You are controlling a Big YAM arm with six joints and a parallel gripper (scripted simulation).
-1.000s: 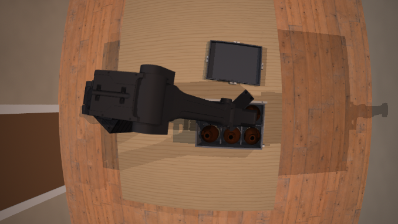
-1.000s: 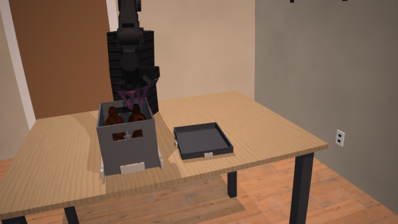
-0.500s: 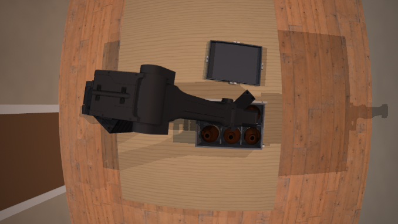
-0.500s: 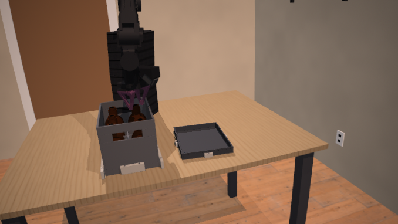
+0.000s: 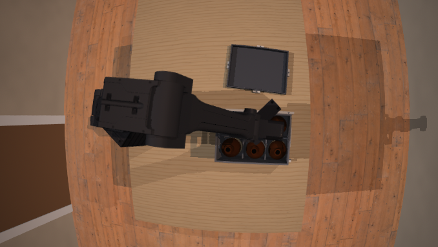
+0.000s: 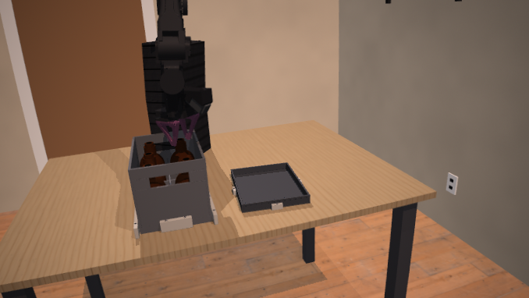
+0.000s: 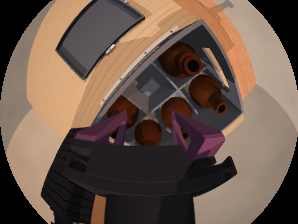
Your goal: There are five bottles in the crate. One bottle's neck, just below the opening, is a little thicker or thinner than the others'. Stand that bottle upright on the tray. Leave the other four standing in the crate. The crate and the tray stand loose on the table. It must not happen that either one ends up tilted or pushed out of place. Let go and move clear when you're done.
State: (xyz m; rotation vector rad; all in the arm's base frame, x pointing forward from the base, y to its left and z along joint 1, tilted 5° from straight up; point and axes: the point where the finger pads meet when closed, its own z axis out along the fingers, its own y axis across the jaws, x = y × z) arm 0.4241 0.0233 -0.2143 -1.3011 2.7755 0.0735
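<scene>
My hand is 40 mm to the left of the grey crate and 110 mm above it. Round my hand: dark tray: 20 mm behind, 230 mm to the left, 180 mm below.
</scene>
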